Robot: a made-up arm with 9 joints. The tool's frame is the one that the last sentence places.
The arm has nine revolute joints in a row. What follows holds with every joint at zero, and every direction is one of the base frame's.
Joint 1 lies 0.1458 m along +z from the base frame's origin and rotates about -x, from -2.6 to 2.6 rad.
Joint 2 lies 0.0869 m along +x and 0.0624 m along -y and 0.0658 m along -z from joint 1 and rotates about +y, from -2.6 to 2.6 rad.
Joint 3 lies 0.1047 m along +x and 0.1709 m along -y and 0.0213 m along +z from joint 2 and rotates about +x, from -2.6 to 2.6 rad.
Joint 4 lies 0.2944 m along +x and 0.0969 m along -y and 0.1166 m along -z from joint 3 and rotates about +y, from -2.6 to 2.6 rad.
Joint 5 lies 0.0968 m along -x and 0.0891 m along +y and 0.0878 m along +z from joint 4 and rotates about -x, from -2.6 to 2.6 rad.
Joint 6 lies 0.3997 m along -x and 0.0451 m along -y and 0.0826 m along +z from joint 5 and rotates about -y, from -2.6 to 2.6 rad.
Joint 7 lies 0.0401 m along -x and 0.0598 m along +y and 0.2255 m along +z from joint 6 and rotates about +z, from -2.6 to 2.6 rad.
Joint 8 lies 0.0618 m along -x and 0.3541 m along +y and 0.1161 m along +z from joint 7 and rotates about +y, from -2.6 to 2.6 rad.
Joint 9 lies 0.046 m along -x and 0.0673 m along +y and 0.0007 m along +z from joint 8 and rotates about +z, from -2.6 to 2.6 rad.
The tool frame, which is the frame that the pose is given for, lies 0.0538 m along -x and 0.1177 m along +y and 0.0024 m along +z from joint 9; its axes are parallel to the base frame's.
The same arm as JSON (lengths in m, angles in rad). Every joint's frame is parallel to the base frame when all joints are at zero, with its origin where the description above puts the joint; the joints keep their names.
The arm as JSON. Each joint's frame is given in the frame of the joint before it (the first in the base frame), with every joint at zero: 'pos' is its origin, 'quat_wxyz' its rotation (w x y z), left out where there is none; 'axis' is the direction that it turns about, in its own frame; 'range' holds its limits. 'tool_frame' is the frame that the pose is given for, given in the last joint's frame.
{
  "length_unit": "m",
  "angle_unit": "rad",
  "joints": [
    {
      "joint": "joint 1",
      "pos": [
        0.0,
        0.0,
        0.1458
      ],
      "axis": [
        -1.0,
        0.0,
        0.0
      ],
      "range": [
        -2.6,
        2.6
      ]
    },
    {
      "joint": "joint 2",
      "pos": [
        0.0869,
        -0.0624,
        -0.0658
      ],
      "axis": [
        0.0,
        1.0,
        0.0
      ],
      "range": [
        -2.6,
        2.6
      ]
    },
    {
      "joint": "joint 3",
      "pos": [
        0.1047,
        -0.1709,
        0.0213
      ],
      "axis": [
        1.0,
        0.0,
        0.0
      ],
      "range": [
        -2.6,
        2.6
      ]
    },
    {
      "joint": "joint 4",
      "pos": [
        0.2944,
        -0.0969,
        -0.1166
      ],
      "axis": [
        0.0,
        1.0,
        0.0
      ],
      "range": [
        -2.6,
        2.6
      ]
    },
    {
      "joint": "joint 5",
      "pos": [
        -0.0968,
        0.0891,
        0.0878
      ],
      "axis": [
        -1.0,
        0.0,
        0.0
      ],
      "range": [
        -2.6,
        2.6
      ]
    },
    {
      "joint": "joint 6",
      "pos": [
        -0.3997,
        -0.0451,
        0.0826
      ],
      "axis": [
        0.0,
        -1.0,
        0.0
      ],
      "range": [
        -2.6,
        2.6
      ]
    },
    {
      "joint": "joint 7",
      "pos": [
        -0.0401,
        0.0598,
        0.2255
      ],
      "axis": [
        0.0,
        0.0,
        1.0
      ],
      "range": [
        -2.6,
        2.6
      ]
    },
    {
      "joint": "joint 8",
      "pos": [
        -0.0618,
        0.3541,
        0.1161
      ],
      "axis": [
        0.0,
        1.0,
        0.0
      ],
      "range": [
        -2.6,
        2.6
      ]
    },
    {
      "joint": "joint 9",
      "pos": [
        -0.046,
        0.0673,
        0.0007
      ],
      "axis": [
        0.0,
        0.0,
        1.0
      ],
      "range": [
        -2.6,
        2.6
      ]
    }
  ],
  "tool_frame": {
    "pos": [
      -0.0538,
      0.1177,
      0.0024
    ]
  }
}

